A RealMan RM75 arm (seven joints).
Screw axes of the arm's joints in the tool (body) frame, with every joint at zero. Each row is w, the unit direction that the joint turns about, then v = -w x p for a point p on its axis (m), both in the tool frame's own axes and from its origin. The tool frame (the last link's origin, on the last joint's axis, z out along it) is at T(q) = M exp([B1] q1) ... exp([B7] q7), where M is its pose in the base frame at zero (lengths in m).
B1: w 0 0 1 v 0 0 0
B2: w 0 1 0 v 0.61 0 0
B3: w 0 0 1 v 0 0 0
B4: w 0 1 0 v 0.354 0 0
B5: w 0 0 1 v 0 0 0
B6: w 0 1 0 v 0.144 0 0
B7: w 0 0 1 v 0 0 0
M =
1 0 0 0
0 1 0 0
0 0 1 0.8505
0 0 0 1
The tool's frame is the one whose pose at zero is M.
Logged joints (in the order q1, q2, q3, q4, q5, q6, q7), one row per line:
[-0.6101 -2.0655 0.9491 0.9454 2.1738 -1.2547 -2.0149]
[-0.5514 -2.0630 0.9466 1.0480 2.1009 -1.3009 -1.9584]
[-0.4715 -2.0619 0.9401 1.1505 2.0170 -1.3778 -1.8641]
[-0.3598 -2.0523 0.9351 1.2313 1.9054 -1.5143 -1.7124]
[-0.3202 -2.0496 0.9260 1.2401 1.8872 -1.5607 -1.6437]
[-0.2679 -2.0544 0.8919 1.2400 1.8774 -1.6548 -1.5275]
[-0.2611 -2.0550 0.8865 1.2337 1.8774 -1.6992 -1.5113]
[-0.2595 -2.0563 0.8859 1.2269 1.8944 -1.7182 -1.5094]
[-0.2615 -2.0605 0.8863 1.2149 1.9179 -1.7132 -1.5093]
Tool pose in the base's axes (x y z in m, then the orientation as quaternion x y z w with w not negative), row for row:
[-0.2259 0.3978 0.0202 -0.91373 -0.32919 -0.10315 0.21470]
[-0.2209 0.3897 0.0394 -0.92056 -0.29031 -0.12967 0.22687]
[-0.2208 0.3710 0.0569 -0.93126 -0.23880 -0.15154 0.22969]
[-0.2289 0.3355 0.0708 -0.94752 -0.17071 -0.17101 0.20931]
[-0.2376 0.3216 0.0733 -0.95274 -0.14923 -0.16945 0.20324]
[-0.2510 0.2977 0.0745 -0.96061 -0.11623 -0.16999 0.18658]
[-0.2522 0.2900 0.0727 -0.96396 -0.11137 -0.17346 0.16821]
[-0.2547 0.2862 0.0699 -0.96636 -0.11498 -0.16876 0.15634]
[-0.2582 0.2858 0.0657 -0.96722 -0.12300 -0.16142 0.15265]
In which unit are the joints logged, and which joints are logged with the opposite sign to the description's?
The joints are logged in radians. Opposite sign: q6.
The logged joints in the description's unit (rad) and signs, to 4 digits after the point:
[-0.6101 -2.0655 0.9491 0.9454 2.1738 1.2547 -2.0149]
[-0.5514 -2.0630 0.9466 1.0480 2.1009 1.3009 -1.9584]
[-0.4715 -2.0619 0.9401 1.1505 2.0170 1.3778 -1.8641]
[-0.3598 -2.0523 0.9351 1.2313 1.9054 1.5143 -1.7124]
[-0.3202 -2.0496 0.9260 1.2401 1.8872 1.5607 -1.6437]
[-0.2679 -2.0544 0.8919 1.2400 1.8774 1.6548 -1.5275]
[-0.2611 -2.0550 0.8865 1.2337 1.8774 1.6992 -1.5113]
[-0.2595 -2.0563 0.8859 1.2269 1.8944 1.7182 -1.5094]
[-0.2615 -2.0605 0.8863 1.2149 1.9179 1.7132 -1.5093]

